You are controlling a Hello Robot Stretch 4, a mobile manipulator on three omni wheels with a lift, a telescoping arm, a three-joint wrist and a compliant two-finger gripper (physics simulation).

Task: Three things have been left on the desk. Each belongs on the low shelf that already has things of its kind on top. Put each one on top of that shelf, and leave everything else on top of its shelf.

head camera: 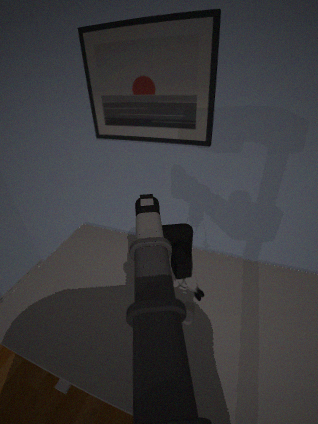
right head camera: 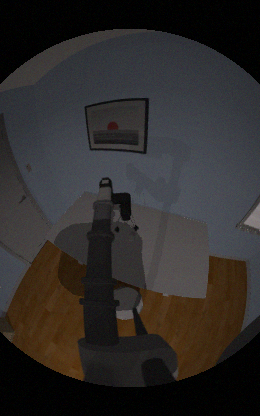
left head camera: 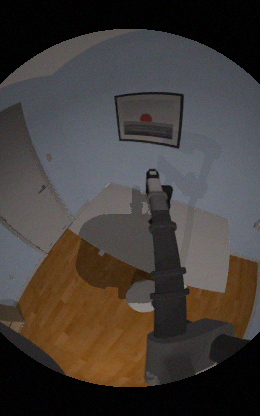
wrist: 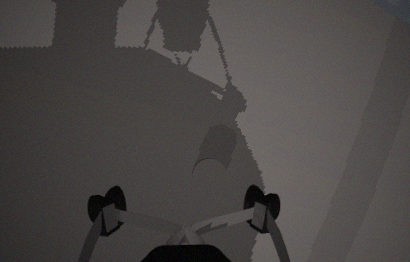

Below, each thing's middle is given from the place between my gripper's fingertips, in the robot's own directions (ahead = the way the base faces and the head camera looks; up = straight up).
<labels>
Right now the framed picture (head camera: 153,79) is 53 cm ahead of my hand, 6 cm to the left of it and 63 cm above it.
</labels>
